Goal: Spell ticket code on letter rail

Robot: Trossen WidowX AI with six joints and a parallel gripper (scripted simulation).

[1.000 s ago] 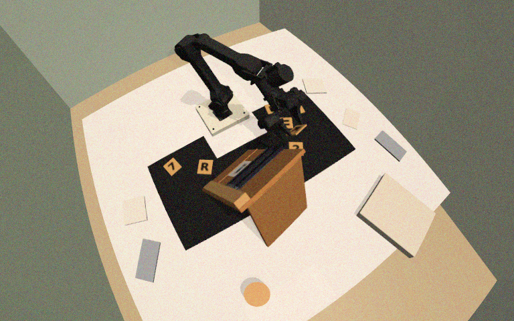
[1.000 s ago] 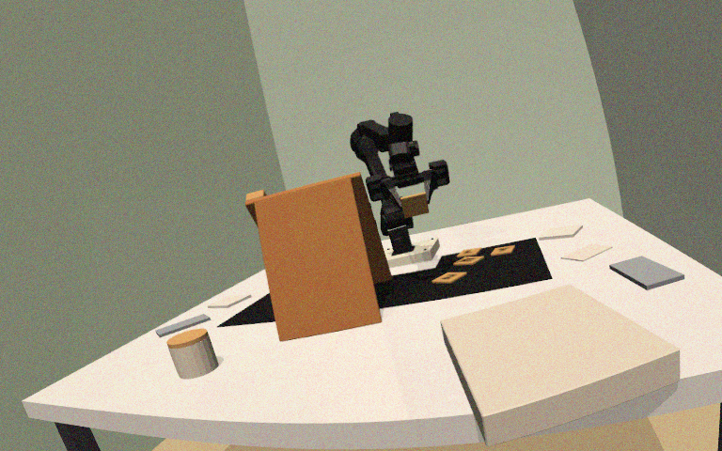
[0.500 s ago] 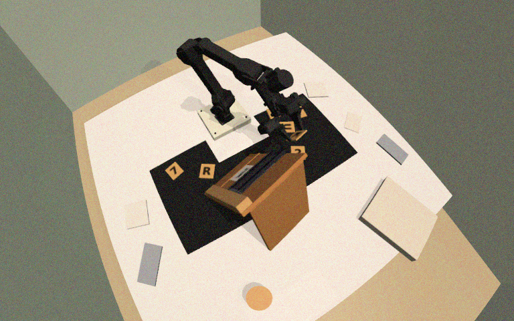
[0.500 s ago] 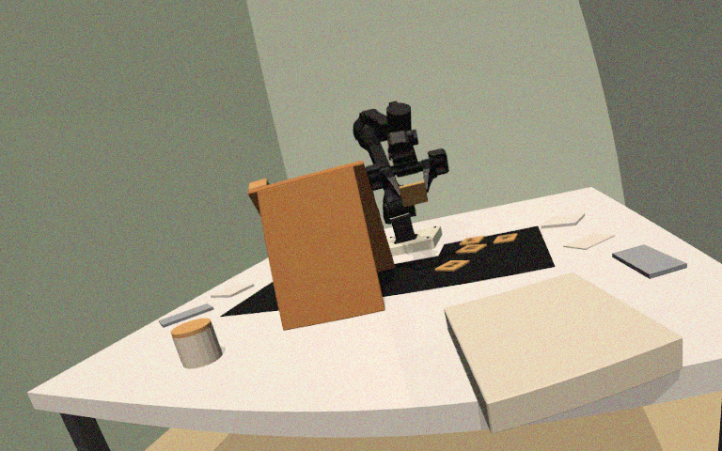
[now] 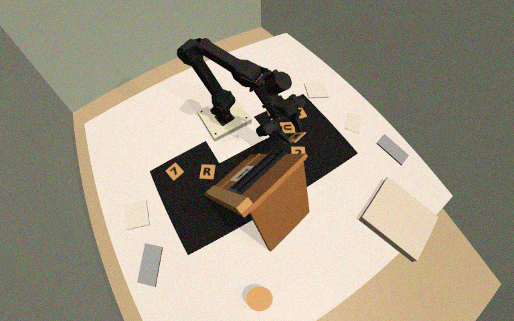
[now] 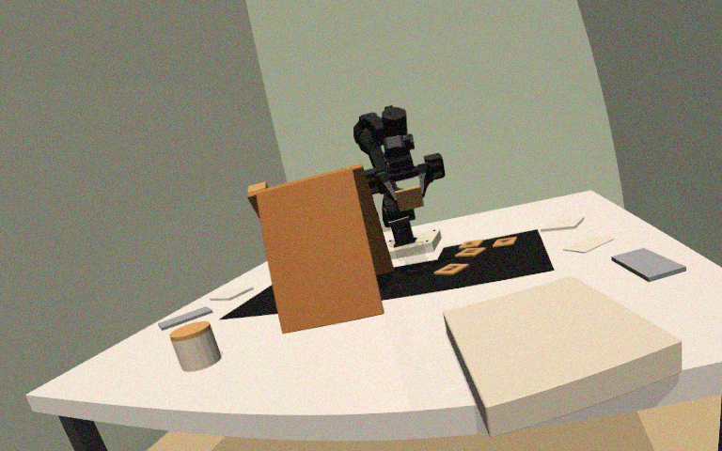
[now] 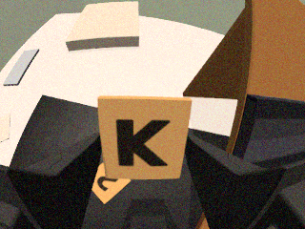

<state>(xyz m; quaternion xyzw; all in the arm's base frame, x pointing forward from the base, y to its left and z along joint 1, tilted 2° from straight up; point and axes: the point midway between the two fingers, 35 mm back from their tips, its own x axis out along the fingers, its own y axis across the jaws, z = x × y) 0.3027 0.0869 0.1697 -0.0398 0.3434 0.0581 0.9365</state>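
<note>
Now: gripper tip 190 mm to the left of the white ticket, 80 mm above it and 40 mm past it. The rest, counted from my gripper tip: letter tile 170 mm below, 50 mm to the left, 20 mm behind; then black mat 180 mm below, 130 mm behind, 100 mm to the right; then k tile right at my gripper tip.
</note>
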